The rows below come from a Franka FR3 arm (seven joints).
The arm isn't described. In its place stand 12 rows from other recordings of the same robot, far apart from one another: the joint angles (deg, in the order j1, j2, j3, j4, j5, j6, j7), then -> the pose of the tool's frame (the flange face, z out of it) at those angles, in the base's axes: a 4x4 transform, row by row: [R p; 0 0 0 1], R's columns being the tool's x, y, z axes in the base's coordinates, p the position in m.
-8.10 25.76 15.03 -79.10 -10.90 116.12 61.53 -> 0.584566 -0.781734 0.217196 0.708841; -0.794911 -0.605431 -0.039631 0.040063; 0.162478 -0.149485 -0.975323 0.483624; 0 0 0 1
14.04 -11.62 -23.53 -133.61 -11.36 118.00 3.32 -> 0.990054 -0.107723 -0.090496 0.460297; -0.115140 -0.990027 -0.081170 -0.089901; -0.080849 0.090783 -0.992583 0.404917; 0 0 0 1
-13.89 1.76 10.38 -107.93 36.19 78.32 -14.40 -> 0.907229 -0.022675 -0.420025 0.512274; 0.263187 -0.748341 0.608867 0.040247; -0.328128 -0.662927 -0.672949 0.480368; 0 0 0 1
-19.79 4.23 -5.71 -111.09 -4.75 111.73 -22.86 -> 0.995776 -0.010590 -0.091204 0.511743; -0.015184 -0.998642 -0.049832 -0.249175; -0.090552 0.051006 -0.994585 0.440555; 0 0 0 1
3.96 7.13 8.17 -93.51 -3.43 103.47 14.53 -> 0.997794 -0.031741 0.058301 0.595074; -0.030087 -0.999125 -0.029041 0.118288; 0.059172 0.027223 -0.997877 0.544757; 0 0 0 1
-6.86 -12.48 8.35 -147.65 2.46 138.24 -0.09 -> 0.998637 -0.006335 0.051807 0.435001; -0.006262 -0.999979 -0.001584 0.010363; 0.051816 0.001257 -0.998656 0.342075; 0 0 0 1
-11.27 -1.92 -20.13 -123.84 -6.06 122.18 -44.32 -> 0.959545 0.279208 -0.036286 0.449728; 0.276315 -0.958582 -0.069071 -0.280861; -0.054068 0.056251 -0.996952 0.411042; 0 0 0 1
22.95 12.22 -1.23 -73.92 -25.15 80.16 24.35 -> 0.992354 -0.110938 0.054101 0.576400; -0.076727 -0.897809 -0.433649 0.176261; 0.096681 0.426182 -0.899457 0.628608; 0 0 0 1
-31.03 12.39 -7.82 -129.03 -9.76 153.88 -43.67 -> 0.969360 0.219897 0.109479 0.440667; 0.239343 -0.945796 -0.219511 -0.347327; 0.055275 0.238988 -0.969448 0.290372; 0 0 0 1
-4.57 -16.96 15.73 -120.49 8.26 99.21 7.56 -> 0.995487 0.016608 -0.093434 0.448401; 0.021083 -0.998667 0.047114 0.112545; -0.092527 -0.048872 -0.994510 0.530802; 0 0 0 1
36.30 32.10 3.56 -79.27 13.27 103.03 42.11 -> 0.955685 -0.126065 -0.266032 0.528526; -0.099192 -0.988723 0.112195 0.455970; -0.277176 -0.080835 -0.957413 0.378440; 0 0 0 1
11.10 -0.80 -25.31 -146.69 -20.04 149.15 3.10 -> 0.999266 -0.009616 0.037082 0.442476; -0.002607 -0.982808 -0.184611 -0.104363; 0.038220 0.184379 -0.982112 0.275358; 0 0 0 1
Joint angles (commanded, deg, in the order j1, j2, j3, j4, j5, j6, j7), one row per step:
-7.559 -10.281 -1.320 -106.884 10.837 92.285 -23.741
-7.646 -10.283 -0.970 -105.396 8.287 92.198 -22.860
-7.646 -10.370 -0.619 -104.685 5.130 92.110 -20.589
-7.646 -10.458 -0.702 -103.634 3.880 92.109 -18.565
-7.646 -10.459 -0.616 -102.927 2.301 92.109 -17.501
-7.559 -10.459 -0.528 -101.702 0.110 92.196 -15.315
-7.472 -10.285 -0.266 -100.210 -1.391 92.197 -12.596
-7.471 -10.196 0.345 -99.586 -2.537 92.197 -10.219
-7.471 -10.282 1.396 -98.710 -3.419 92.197 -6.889
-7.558 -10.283 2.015 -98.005 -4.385 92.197 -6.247
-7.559 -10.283 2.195 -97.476 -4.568 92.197 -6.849
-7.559 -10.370 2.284 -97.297 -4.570 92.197 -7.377
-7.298 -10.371 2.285 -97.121 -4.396 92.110 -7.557
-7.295 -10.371 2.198 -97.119 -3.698 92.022 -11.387
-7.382 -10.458 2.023 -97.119 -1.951 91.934 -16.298
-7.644 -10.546 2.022 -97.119 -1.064 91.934 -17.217
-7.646 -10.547 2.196 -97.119 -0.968 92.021 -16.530
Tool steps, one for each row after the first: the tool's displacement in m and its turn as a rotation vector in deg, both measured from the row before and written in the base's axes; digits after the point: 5 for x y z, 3 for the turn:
0.00110 -0.00224 0.01136 -2.812 -0.840 -0.340
-0.00031 -0.00236 0.00581 -3.336 0.048 -1.639
0.00008 -0.00310 0.00927 -1.416 -0.779 -2.019
0.00023 -0.00211 0.00570 -1.683 -0.410 -0.901
0.00058 -0.00250 0.01020 -2.351 -0.938 -1.945
0.00165 0.00031 0.01090 -1.644 -1.131 -2.360
0.00120 0.00366 0.00448 -1.219 -0.463 -1.778
0.00079 0.00847 0.00811 -1.004 -1.032 -2.300
0.00047 0.00345 0.00598 -1.101 -0.641 -0.145
0.00016 0.00141 0.00442 -0.309 -0.450 0.769
-0.00041 0.00093 0.00225 -0.089 -0.212 0.613
0.00009 0.00261 0.00130 0.150 -0.089 0.444
-0.00012 0.00045 -0.00023 0.391 0.349 3.752
-0.00060 0.00079 0.00044 1.341 0.152 4.719
-0.00057 -0.00062 0.00071 0.788 -0.134 0.704
0.00033 0.00181 0.00014 0.118 -0.116 -0.507

